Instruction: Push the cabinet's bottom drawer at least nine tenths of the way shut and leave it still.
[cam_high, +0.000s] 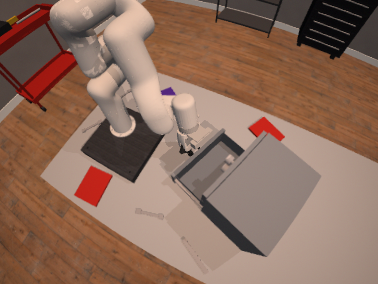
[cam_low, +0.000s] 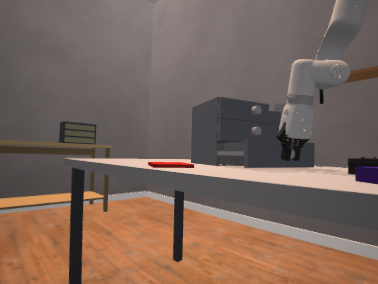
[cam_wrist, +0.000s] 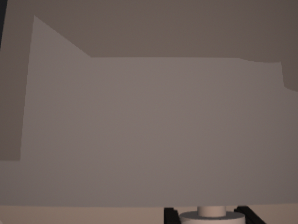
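Now: hand 130 mm short of the bottom drawer, 40 mm to the left of it and 20 mm above it. Round my hand: purple block (290 mm behind, 210 mm to the left, 40 mm below).
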